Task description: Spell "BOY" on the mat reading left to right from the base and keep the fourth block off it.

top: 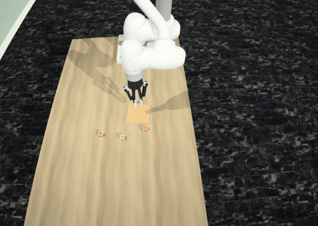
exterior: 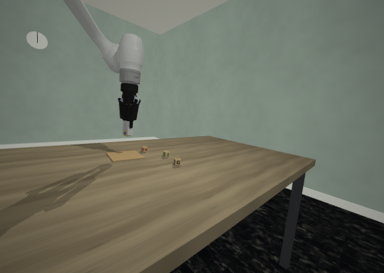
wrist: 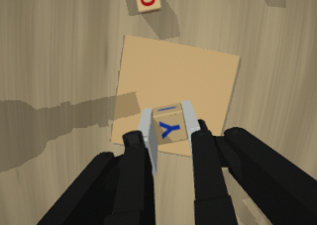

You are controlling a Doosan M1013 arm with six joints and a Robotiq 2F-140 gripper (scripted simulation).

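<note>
My hand is 13 cm above the tan square mat, 1 cm to the left of it and 1 cm past it.
</note>
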